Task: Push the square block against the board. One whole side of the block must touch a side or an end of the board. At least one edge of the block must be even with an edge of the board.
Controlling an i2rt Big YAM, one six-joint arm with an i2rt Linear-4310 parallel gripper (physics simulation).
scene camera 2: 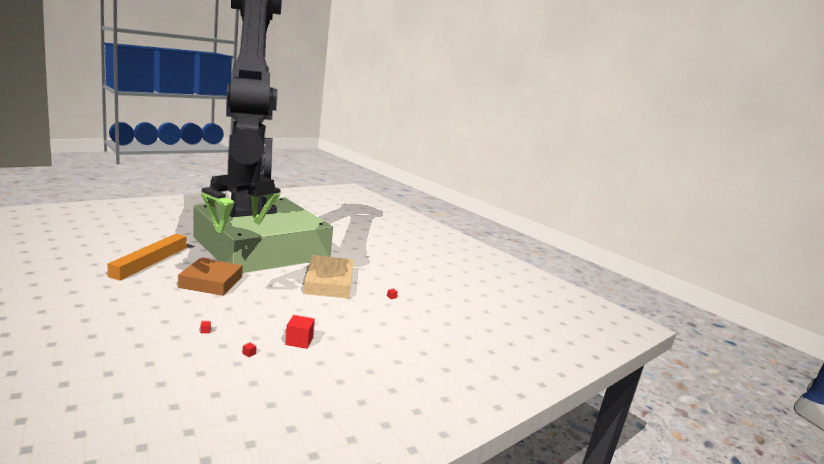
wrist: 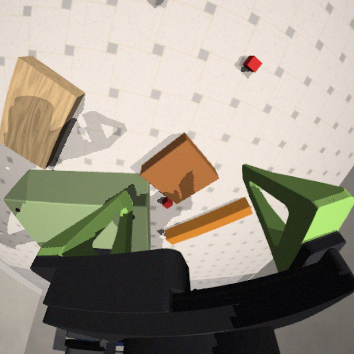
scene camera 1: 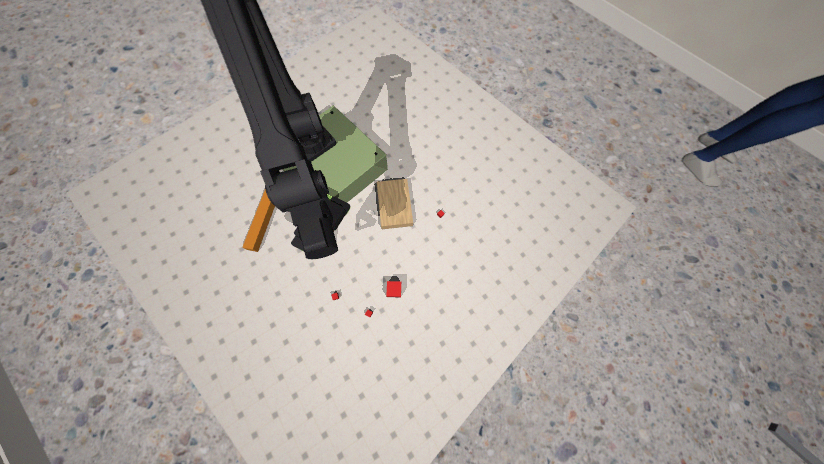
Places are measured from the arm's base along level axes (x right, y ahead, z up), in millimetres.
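Pixels of known places: gripper, between the fingertips: [scene camera 2: 238, 228] [wrist: 183, 183]; arm's base, origin of its link: [scene camera 2: 248, 210] [scene camera 1: 313, 145].
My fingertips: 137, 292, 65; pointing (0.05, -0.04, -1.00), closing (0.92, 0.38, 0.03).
Observation:
For each thing: its top centre in the pictures, then the offset to it from my fingertips, as dx, dy, dz.
- brown square block, centre of its top: [wrist: 180, 176] [scene camera 2: 211, 269] +23, -89, -122
- long orange bar, centre of its top: [scene camera 2: 149, 248] [wrist: 207, 227] [scene camera 1: 260, 213] +113, -237, -120
- light wooden rectangular piece, centre of its top: [wrist: 29, 120] [scene camera 2: 330, 269] [scene camera 1: 394, 201] -218, -5, -122
- tiny red cube, centre of its top: [wrist: 166, 204] +10, -177, -136
- larger red cube, centre of its top: [scene camera 2: 300, 321] [scene camera 1: 393, 288] -42, +199, -111
A brown square block [scene camera 2: 210, 277] [wrist: 182, 167] lies flat; the arm hides it in scene camera 1. A long orange bar [scene camera 1: 258, 224] [scene camera 2: 147, 257] [wrist: 210, 221] lies to its left in scene camera 2, with a gap between them. A light wooden rectangular piece [scene camera 1: 394, 201] [scene camera 2: 328, 277] [wrist: 42, 107] lies to the block's right there, well apart from it. I cannot tell for certain which of these two is the board. My gripper [scene camera 2: 239, 225] [wrist: 183, 183] is open and empty, raised above and behind the block in scene camera 2. Its fingertips are hidden in scene camera 1.
A green box [scene camera 1: 351, 161] [scene camera 2: 282, 253] [wrist: 65, 215] stands close behind the block. A tiny red cube [wrist: 167, 202] lies between block and bar. A larger red cube [scene camera 1: 393, 288] [scene camera 2: 299, 332] and several other tiny red cubes lie nearer the front in scene camera 2.

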